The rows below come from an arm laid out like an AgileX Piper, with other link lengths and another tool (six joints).
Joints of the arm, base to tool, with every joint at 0 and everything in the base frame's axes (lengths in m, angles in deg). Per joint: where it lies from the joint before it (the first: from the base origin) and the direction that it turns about. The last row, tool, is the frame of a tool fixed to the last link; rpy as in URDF.
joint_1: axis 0 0 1 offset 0 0 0.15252
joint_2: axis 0 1 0 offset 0 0 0
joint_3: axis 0 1 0 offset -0.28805 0 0.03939
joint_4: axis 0.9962 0 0.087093 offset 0.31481 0 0.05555
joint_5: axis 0 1 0 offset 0 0 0
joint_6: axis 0.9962 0 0.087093 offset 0.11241 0 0.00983
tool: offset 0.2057 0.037 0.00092 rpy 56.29 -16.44 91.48
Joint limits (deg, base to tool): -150..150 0..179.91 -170..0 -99.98..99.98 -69.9..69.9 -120..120
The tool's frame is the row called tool.
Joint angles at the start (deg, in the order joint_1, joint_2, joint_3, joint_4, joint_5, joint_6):
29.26 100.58 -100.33 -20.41 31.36 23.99
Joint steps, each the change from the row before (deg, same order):
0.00 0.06 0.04 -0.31 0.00 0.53
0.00 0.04 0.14 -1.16 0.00 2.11
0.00 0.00 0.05 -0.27 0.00 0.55
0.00 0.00 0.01 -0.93 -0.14 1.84
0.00 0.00 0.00 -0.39 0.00 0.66
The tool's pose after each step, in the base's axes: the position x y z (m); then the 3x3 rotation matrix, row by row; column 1 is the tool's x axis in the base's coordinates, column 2 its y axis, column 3 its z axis. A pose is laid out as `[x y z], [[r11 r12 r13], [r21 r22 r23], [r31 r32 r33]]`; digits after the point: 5 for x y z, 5 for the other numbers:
[0.61302 0.31999 0.33531], [[-0.16300 0.00034 0.98663], [0.94482 -0.28796 0.15619], [0.28416 0.95764 0.04662]]
[0.61495 0.31766 0.33506], [[-0.14622 -0.00194 0.98925], [0.94370 -0.30023 0.13890], [0.29673 0.95387 0.04573]]
[0.61536 0.31712 0.33498], [[-0.14182 -0.00230 0.98989], [0.94318 -0.30387 0.13442], [0.30049 0.95271 0.04526]]
[0.61716 0.31574 0.33704], [[-0.12948 -0.00784 0.99155], [0.94045 -0.31794 0.12030], [0.31431 0.94808 0.04855]]
[0.61782 0.31496 0.33762], [[-0.12468 -0.00987 0.99215], [0.93980 -0.32184 0.11490], [0.31818 0.94674 0.04940]]

